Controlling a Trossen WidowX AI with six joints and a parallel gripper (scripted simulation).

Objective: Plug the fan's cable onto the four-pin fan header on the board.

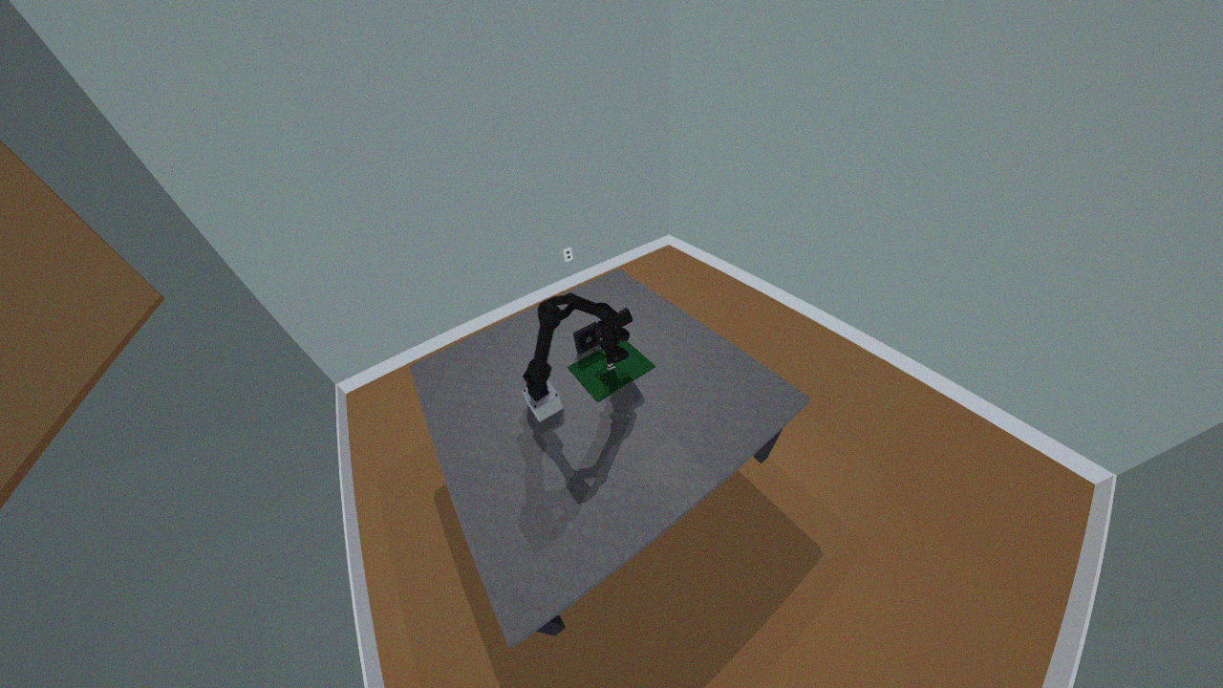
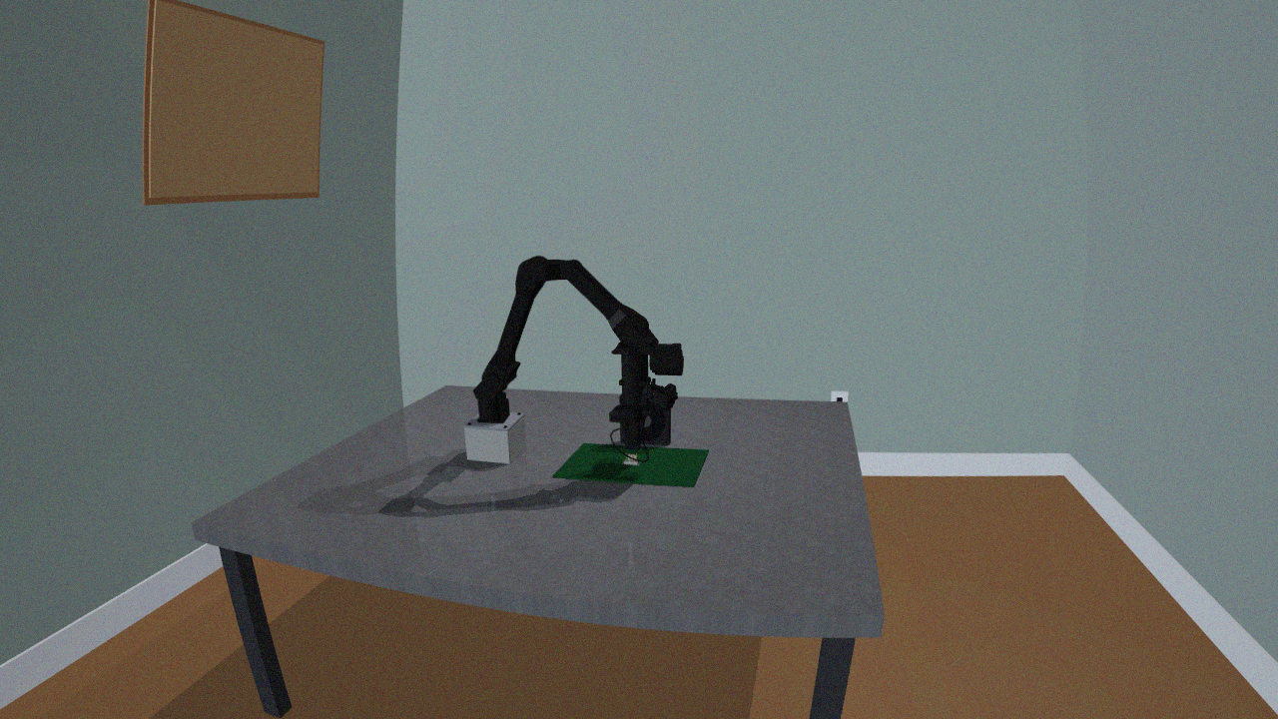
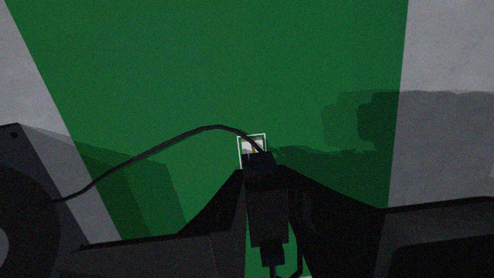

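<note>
Right now my gripper tip is 5 cm above the white four-pin fan header and 1 cm past it. Also, from my gripper tip: green board 6 cm below, 1 cm to the left, 1 cm behind; then black plug 1 cm behind, 1 cm above; then fan 17 cm to the left, 1 cm above.
</note>
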